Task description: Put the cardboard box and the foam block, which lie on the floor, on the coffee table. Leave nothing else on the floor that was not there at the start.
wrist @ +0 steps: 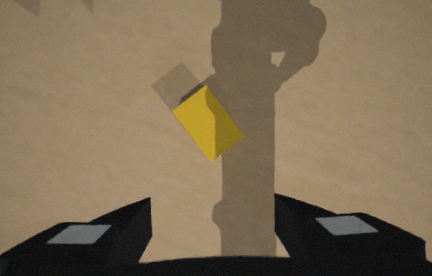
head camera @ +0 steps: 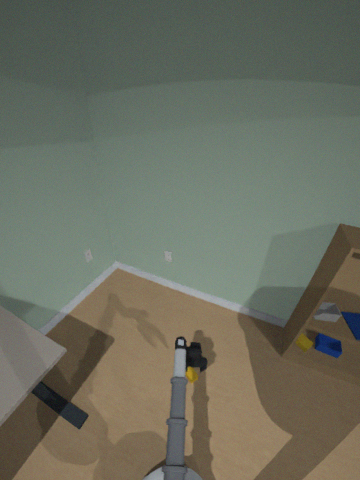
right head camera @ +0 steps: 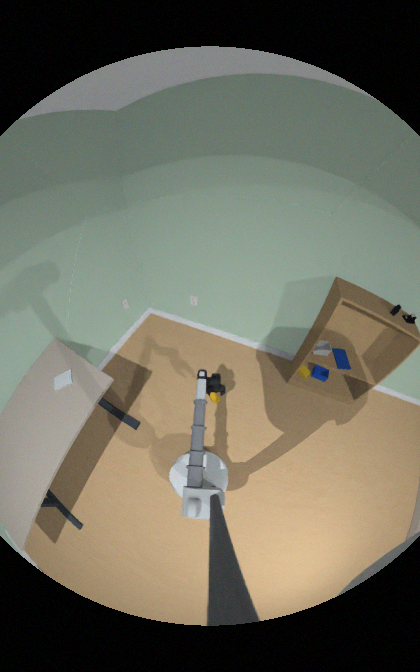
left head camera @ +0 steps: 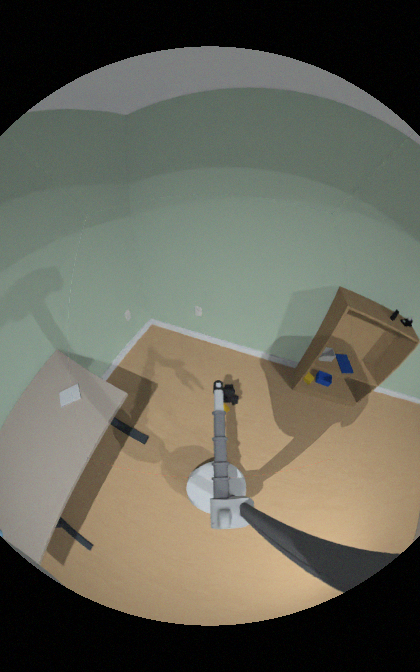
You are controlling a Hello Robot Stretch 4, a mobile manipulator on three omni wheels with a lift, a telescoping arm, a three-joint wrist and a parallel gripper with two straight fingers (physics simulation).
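Places are measured from the robot's base along level axes (x ahead, y left, z up), in centimetres.
Where they show: gripper, between the fingertips: (wrist: 213, 214) (head camera: 193, 370).
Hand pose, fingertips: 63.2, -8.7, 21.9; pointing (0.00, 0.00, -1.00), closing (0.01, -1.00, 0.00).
After its pixels a point has its place, as x, y, z.
The foam block, a yellow block (head camera: 191, 375) {67.7, -8.5, 1.9} (left head camera: 226, 408) (right head camera: 215, 397) (wrist: 202, 124) {69.1, -7.5, 1.8}, lies on the floor, partly hidden by the arm or gripper in the head views. In the wrist view it lies diagonally beyond the fingertips, close to the middle. My gripper (head camera: 195, 357) (left head camera: 231, 394) (right head camera: 216, 384) (wrist: 213, 214) {63.2, -8.7, 21.9} is open and empty, above the floor beside the block. The coffee table (head camera: 25, 367) {38.2, 61.6, 69.3} (left head camera: 50, 465) (right head camera: 45, 440) stands at the left. A small whitish flat object (left head camera: 70, 395) (right head camera: 63, 380) lies on it; I cannot tell whether it is the cardboard box. No cardboard box shows on the floor.
A wooden shelf unit (head camera: 314, 297) {91.8, -82.6, 60.0} (left head camera: 320, 342) (right head camera: 314, 332) stands against the wall at the right, holding yellow, blue and whitish objects. Small black objects (left head camera: 406, 322) (right head camera: 410, 318) are on its top. Dark table legs (head camera: 60, 404) (left head camera: 130, 431) (right head camera: 119, 414) reach out over the floor.
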